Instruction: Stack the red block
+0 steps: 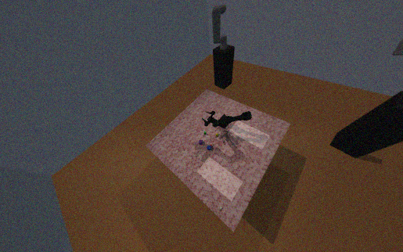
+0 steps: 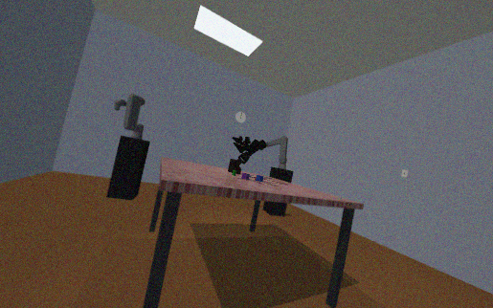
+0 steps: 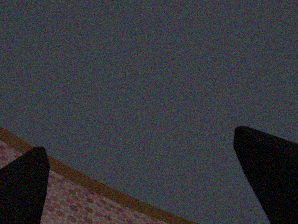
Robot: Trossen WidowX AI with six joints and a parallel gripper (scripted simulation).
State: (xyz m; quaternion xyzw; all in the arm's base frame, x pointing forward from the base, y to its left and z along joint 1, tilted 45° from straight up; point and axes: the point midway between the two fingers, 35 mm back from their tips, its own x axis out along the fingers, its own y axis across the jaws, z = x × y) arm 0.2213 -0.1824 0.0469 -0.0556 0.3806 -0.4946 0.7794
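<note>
Now: gripper tip 14 cm short of the red block, 22 cm to the right of it and 27 cm above it. Also, from my gripper tip: purple block 19 cm ahead, 10 cm to the left, 26 cm below; green block 7 cm ahead, 5 cm to the left, 25 cm below; blue block 17 cm ahead, 23 cm to the left, 26 cm below.
</note>
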